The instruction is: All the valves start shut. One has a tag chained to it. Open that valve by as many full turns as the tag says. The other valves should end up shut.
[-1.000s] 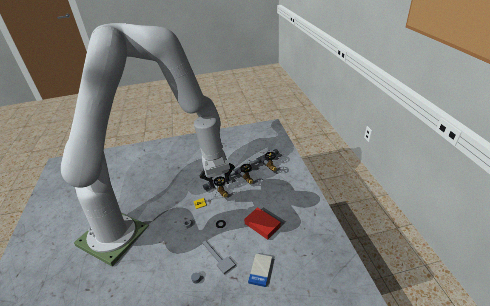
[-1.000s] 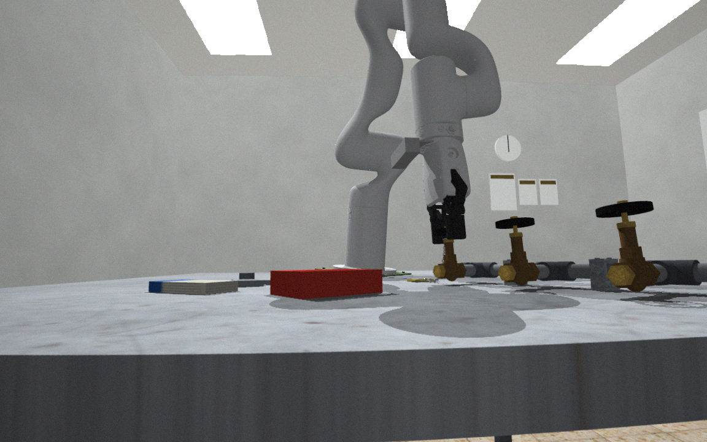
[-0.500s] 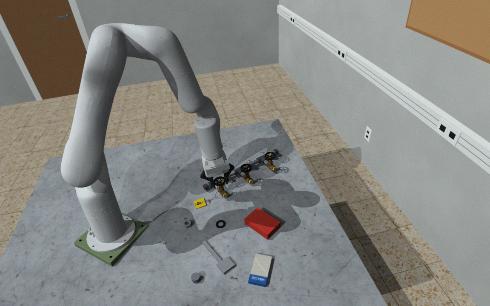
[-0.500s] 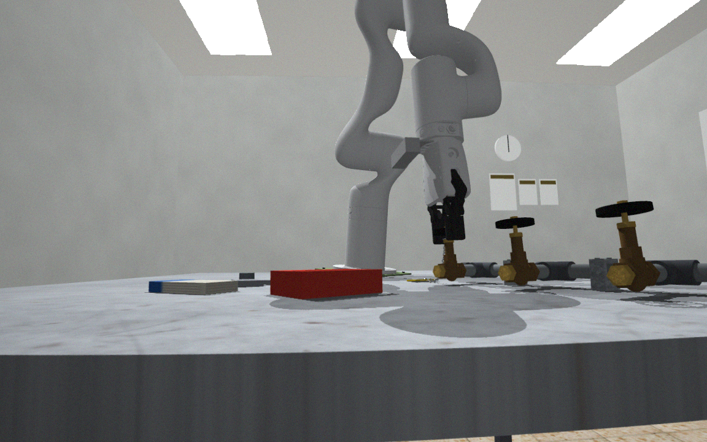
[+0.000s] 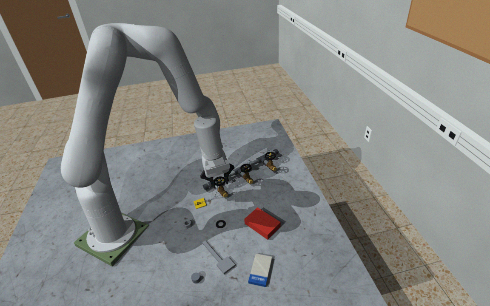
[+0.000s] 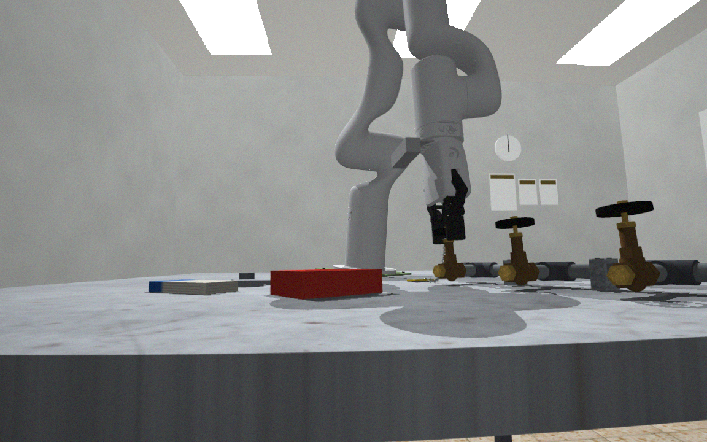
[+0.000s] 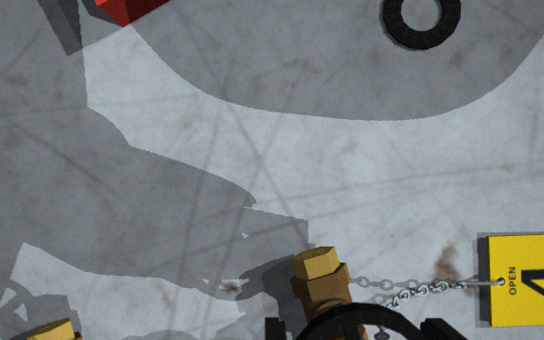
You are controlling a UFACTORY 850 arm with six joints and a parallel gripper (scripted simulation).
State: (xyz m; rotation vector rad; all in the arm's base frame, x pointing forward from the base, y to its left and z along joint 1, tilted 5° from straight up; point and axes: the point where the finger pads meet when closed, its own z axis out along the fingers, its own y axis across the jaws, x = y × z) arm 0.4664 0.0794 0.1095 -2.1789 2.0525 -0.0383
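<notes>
Now: the yellow tag 90 mm below my hand, 90 mm behind it and 20 mm to the right of it. Also, from my hand: black washer: 160 mm to the right, 90 mm below, 40 mm behind; then red block: 210 mm to the right, 130 mm ahead, 80 mm below; then grey nut: 170 mm behind, 120 mm to the right, 80 mm below.
</notes>
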